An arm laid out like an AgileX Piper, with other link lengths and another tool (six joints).
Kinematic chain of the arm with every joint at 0, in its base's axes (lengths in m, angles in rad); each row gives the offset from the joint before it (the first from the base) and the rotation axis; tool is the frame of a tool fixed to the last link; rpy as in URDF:
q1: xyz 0 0 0.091 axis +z
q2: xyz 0 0 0 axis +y
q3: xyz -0.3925 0 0.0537 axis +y
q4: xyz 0.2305 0 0.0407 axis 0.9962 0 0.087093
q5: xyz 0 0 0 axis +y
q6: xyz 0.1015 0 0.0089 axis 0.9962 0 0.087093
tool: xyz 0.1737 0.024 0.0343 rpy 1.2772 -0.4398 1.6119
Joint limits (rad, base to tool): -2.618..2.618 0..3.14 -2.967..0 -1.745..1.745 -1.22..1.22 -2.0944..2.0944
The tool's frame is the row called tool.
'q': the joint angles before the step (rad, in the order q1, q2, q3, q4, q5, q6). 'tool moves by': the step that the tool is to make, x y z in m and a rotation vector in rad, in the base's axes. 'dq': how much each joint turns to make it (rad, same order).
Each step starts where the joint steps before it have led.
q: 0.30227, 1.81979, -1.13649, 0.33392, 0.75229, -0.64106
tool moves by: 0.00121, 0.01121, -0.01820, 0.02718, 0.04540, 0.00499
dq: 0.00001, 0.05579, -0.00266, 0.06322, -0.00701, -0.04651
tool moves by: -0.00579, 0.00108, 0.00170, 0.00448, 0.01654, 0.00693
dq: 0.00000, -0.00405, -0.00085, 0.00599, 0.02214, -0.00387
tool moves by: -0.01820, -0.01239, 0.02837, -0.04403, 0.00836, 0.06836
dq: 0.00000, -0.06014, -0.05700, -0.08522, 0.14166, 0.02133
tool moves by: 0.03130, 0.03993, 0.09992, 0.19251, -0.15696, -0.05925
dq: -0.00001, -0.08988, -0.16674, 0.13448, 0.04485, 0.02447
